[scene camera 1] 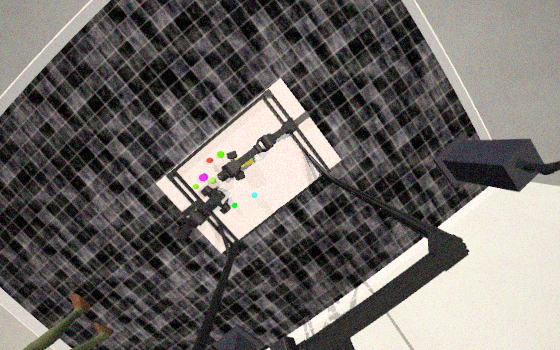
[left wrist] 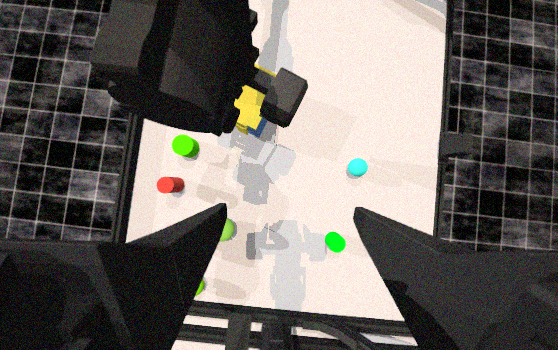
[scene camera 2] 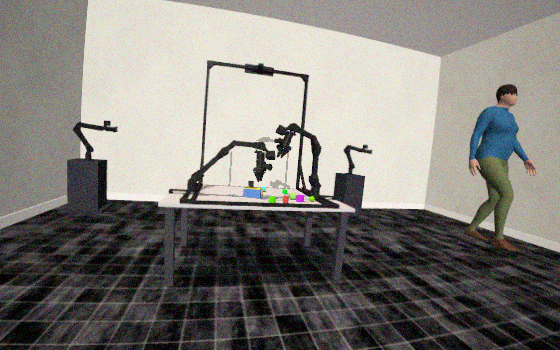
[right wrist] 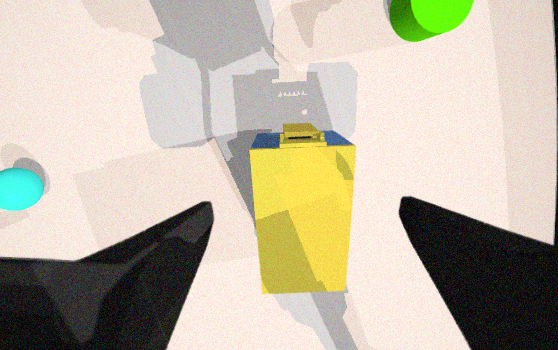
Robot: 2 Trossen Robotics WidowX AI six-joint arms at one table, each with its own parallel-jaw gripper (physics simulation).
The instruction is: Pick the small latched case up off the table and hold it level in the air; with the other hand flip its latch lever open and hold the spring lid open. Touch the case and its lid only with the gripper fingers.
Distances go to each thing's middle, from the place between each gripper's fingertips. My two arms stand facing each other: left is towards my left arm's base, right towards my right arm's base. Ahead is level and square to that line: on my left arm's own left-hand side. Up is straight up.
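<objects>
So you can picture it, the small case point(right wrist: 303, 187) is 8 cm below my right hand, and it's 1 cm behind that hand and 4 cm to the right of it.
As for my left gripper, that one's 26 cm above the small case, 6 cm short of it and 19 cm to the left of it.
</objects>
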